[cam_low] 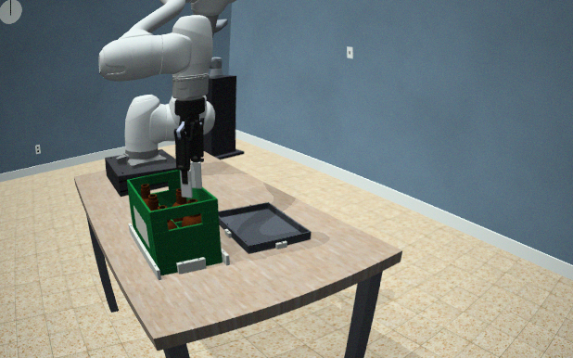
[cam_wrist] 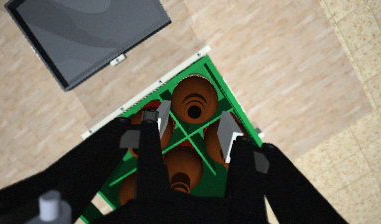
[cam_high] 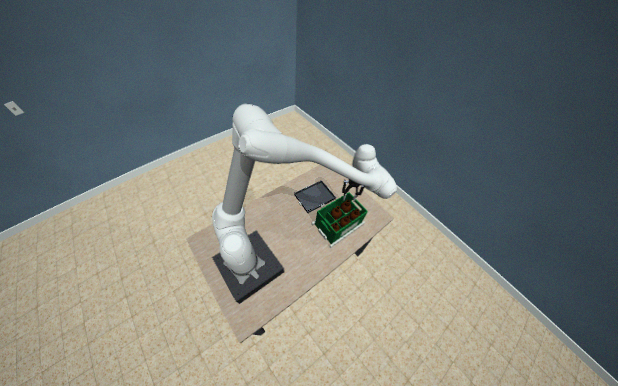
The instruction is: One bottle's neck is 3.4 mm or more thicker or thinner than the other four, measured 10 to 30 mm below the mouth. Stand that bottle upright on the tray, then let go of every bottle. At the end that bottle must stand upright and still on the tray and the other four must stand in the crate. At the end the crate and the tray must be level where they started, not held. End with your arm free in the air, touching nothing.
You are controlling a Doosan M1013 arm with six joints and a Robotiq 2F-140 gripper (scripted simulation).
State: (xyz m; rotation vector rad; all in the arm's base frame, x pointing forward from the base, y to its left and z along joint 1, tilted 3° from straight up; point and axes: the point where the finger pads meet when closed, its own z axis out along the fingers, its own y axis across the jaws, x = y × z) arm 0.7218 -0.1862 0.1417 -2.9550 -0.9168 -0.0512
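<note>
The brown bottle lies 130 mm below my hand. Round my hand: dark tray: 40 mm behind, 250 mm to the left, 200 mm below; then green crate: 90 mm behind, 30 mm to the right, 130 mm below.
</note>
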